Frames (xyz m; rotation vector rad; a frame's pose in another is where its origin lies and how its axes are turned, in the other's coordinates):
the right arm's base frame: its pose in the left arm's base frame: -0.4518 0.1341 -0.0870 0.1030 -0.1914 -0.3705
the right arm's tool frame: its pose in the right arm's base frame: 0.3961 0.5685 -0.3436 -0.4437 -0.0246 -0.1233
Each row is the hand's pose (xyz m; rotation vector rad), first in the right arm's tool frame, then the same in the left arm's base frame.
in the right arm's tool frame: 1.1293 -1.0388 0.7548 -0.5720 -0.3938 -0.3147
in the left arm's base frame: 0.5897 -0.5871 0.9412 -0.9830 -0.4124 -0.8052
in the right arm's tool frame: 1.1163 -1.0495 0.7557 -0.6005 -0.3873 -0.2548
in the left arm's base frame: 0.5730 -0.5893 0.9424 -1.0116 -0.3872 -0.7470
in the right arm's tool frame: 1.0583 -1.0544 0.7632 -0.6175 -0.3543 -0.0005
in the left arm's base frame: 0.5205 -0.5632 0.9393 -1.0258 -0.3036 -0.4973
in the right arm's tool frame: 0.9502 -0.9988 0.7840 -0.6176 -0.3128 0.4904
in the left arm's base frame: 0.4558 -0.4597 0.9220 -1.0160 -0.1740 -0.0100
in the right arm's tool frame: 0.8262 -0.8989 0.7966 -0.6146 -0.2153 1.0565
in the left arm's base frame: 0.4004 -0.3154 0.8816 -0.9721 0.0201 0.5423
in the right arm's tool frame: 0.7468 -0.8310 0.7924 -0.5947 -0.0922 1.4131
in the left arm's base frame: 0.3674 -0.2240 0.8431 -0.9028 0.1925 0.8791
